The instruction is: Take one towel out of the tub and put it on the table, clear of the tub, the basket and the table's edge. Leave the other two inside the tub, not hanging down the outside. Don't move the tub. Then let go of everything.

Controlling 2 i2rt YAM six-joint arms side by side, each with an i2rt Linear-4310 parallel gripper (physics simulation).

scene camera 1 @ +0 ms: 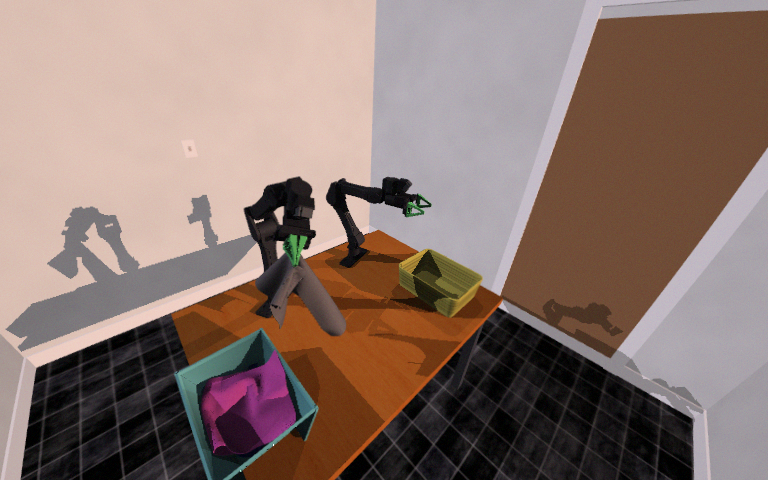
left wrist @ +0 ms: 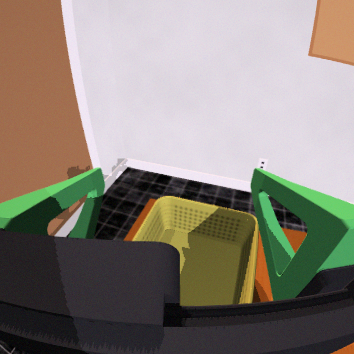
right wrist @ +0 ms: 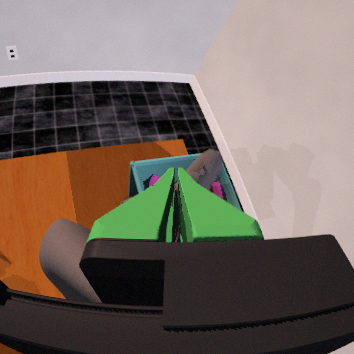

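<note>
A grey-brown towel (scene camera 1: 323, 305) (right wrist: 62, 250) hangs in folds from my right gripper (scene camera 1: 295, 262) (right wrist: 175, 175), which is shut on it. It hangs over the table beside the teal tub (scene camera 1: 226, 363) (right wrist: 165, 166); whether its lower end touches the table I cannot tell. Crumpled magenta cloth (scene camera 1: 266, 396) (right wrist: 216, 189) lies inside the tub, with a pinker part (scene camera 1: 222, 394) at its left; where one towel ends and another begins is unclear. My left gripper (scene camera 1: 424, 208) (left wrist: 177, 175) is open and empty, high above the table, behind the yellow basket in scene camera 1.
The yellow basket (scene camera 1: 447, 298) (left wrist: 172, 217) stands empty at the right end of the wooden table (scene camera 1: 362, 367) (right wrist: 35, 200). The tub stands at the table's near left end. The table's front edge runs diagonally from the basket's end towards the tub.
</note>
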